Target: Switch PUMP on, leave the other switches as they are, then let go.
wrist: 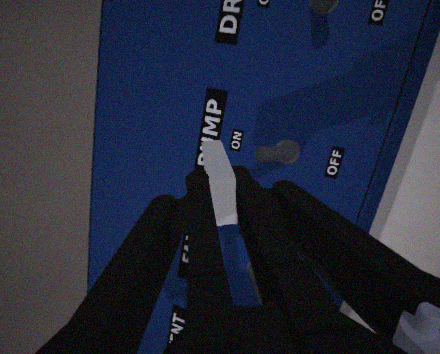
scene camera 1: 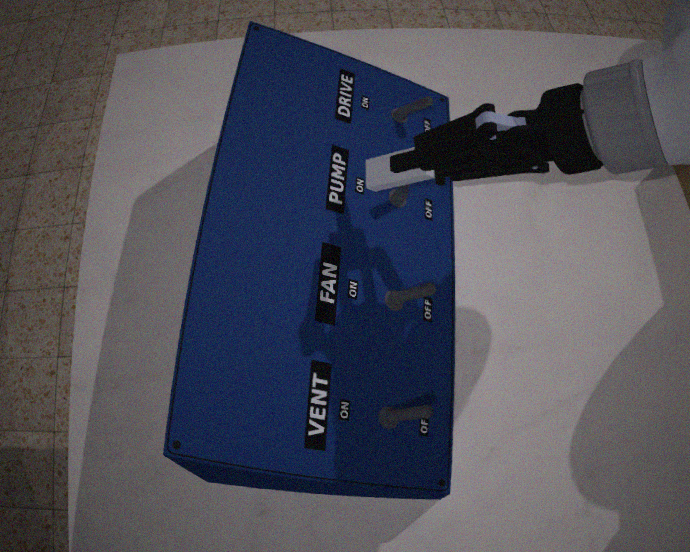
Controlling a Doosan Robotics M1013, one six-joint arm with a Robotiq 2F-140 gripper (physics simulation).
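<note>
The PUMP switch is a grey toggle on the blue panel. In the wrist view its lever leans from its round base toward the ON label; in the scene view the fingers hide most of the lever. My gripper is shut and empty. Its pale fingertips are over the panel near the PUMP label, on the ON side of the lever. In the wrist view they are apart from the lever.
The DRIVE switch, the FAN switch and the VENT switch lean toward OFF. DRIVE stands close beside the gripper's linkage in the scene view. The panel rests on a pale table.
</note>
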